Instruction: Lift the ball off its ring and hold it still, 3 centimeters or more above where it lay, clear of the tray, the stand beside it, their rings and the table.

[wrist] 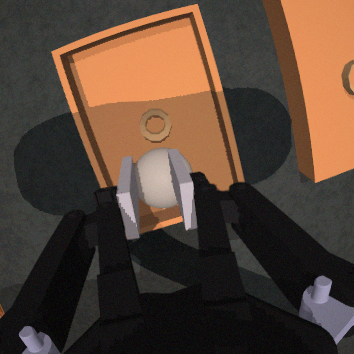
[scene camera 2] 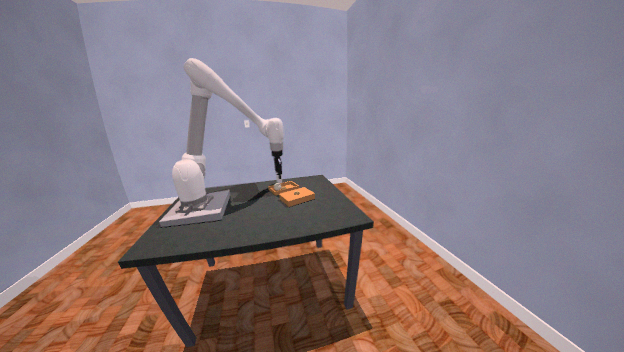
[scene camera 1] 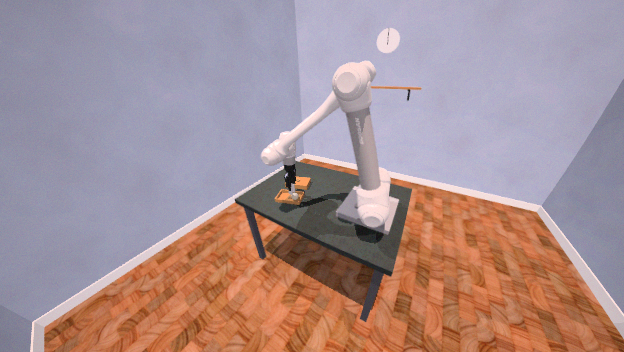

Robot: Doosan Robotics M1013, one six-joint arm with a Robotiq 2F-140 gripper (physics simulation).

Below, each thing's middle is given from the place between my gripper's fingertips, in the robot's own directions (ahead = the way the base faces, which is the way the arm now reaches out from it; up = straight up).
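The pale ball (wrist: 152, 170) has my hand 3 cm above it, 1 cm to the left of it and 2 cm beyond it. Counting from my hand, I see the orange stand (wrist: 307, 46) 11 cm ahead, 18 cm to the right and 3 cm below, while the orange tray (wrist: 152, 82) is 3 cm ahead and 4 cm below.
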